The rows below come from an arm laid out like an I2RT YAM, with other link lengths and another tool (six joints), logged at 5 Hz.
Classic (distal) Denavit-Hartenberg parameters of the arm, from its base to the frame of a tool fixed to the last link. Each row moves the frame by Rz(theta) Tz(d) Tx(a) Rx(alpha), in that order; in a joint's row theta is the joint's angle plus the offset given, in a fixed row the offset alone. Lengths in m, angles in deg.
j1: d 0.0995  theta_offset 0  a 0.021  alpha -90
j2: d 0  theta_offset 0  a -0.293  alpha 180
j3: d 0  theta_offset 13.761  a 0.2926  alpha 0
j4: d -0.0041  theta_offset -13.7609  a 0.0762  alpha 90
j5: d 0.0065  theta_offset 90  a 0  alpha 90
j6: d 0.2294  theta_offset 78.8  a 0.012  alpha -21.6
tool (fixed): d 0.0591  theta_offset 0  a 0  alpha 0
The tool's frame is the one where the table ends.
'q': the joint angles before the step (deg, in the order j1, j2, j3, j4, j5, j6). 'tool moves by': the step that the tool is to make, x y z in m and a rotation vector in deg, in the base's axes. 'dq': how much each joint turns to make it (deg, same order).
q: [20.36, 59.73, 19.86, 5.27, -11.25, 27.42]
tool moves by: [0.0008, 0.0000, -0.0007, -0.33, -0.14, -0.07]
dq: [0.29, 0.24, 0.05, 0.19, 0.50, -0.09]
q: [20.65, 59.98, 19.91, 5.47, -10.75, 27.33]
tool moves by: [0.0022, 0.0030, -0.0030, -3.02, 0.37, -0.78]
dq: [3.63, 1.41, 2.23, -2.26, 5.13, 0.39]
